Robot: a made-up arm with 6 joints.
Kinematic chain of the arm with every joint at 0, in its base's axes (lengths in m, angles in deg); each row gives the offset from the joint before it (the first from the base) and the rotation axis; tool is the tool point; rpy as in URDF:
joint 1: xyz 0 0 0.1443 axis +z
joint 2: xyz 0 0 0 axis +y
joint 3: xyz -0.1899 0 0.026 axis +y
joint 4: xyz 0.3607 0 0.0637 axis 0.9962 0 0.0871
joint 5: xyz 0 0 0 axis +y
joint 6: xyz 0.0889 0 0.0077 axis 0.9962 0 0.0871
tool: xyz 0 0 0 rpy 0 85 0
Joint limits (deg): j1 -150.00..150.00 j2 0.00..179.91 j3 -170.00..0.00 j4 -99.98..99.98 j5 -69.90..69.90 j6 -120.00..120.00
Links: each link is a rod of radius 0.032 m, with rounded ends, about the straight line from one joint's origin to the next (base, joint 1, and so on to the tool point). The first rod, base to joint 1, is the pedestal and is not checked.
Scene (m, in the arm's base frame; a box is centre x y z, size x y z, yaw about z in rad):
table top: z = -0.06
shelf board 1: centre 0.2 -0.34 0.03 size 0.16 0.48 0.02 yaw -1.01
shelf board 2: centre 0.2 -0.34 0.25 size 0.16 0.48 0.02 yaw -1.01
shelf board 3: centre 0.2 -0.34 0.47 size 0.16 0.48 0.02 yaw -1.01
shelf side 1: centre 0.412 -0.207 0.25 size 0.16 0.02 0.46 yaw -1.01
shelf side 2: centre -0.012 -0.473 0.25 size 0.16 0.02 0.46 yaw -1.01
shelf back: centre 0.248 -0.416 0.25 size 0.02 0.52 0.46 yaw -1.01
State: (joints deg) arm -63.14 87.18 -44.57 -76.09 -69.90 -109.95
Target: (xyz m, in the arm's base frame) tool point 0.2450 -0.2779 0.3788
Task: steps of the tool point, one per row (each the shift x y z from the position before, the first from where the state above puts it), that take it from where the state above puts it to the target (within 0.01 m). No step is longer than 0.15 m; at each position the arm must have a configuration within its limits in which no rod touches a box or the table.
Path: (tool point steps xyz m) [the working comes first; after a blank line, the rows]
Joints at the target: -61.00 71.47 -64.81 -72.11 -69.62 -109.95
Straight joint move there: touches shelf board 2.

1: 0.0447 0.0910 -0.0039
2: 0.0148 0.0905 -0.0088
3: 0.0153 0.0044 0.0712
4: 0.0014 0.0129 0.0738
5: -0.0136 0.0198 0.0729
6: -0.0021 -0.0690 0.0157
7: -0.0175 -0.0714 0.0128
8: -0.0340 -0.0700 0.0100

